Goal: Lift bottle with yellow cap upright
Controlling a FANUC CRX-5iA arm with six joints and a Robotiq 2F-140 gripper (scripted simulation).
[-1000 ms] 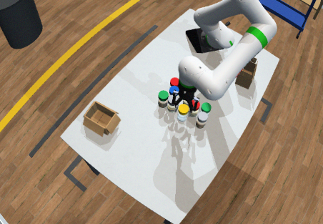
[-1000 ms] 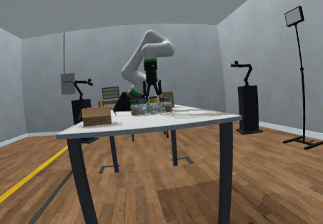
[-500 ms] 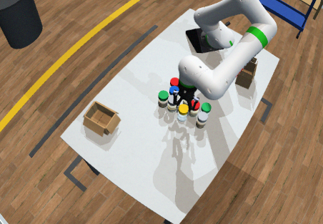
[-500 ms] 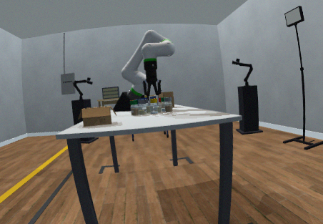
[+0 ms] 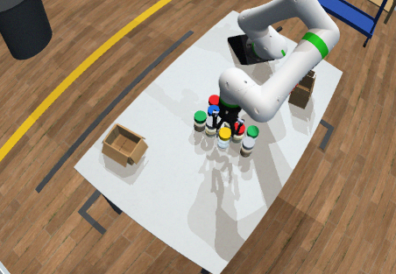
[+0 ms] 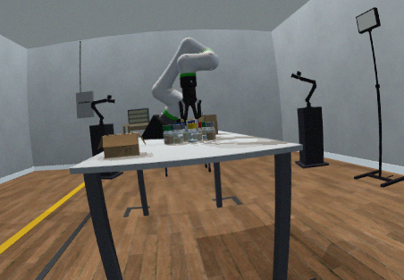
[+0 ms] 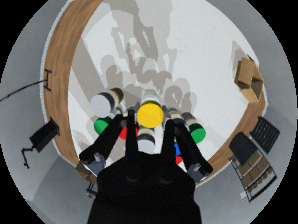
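Right now the grey-capped bottle is 1 cm ahead of my hand, 8 cm to the right of it and 4 cm below it. Also, from my hand: red-capped bottle: 7 cm behind, 16 cm to the right, 4 cm below.
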